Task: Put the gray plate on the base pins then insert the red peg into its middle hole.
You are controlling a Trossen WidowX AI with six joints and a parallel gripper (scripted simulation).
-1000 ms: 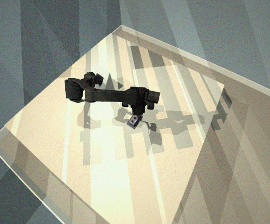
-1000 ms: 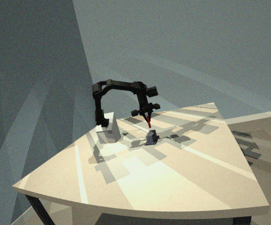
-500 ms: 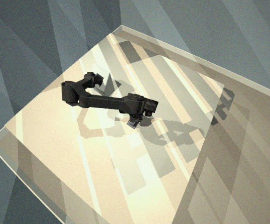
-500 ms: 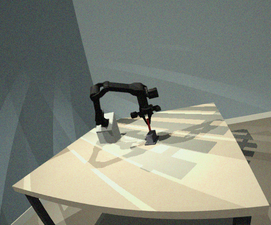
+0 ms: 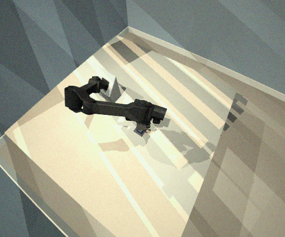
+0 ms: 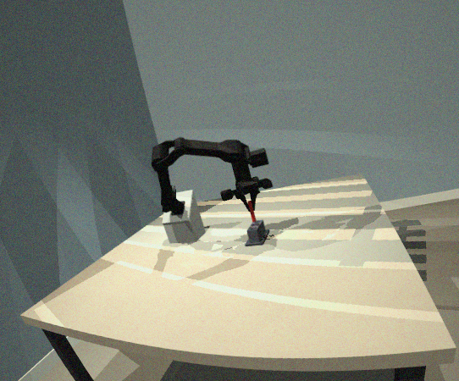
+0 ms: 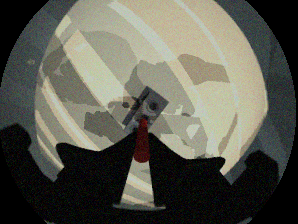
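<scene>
The red peg lies right at my gripper tip. From my gripper tip the other things lie so: dark base (110 mm below); gray plate (70 mm below).
</scene>
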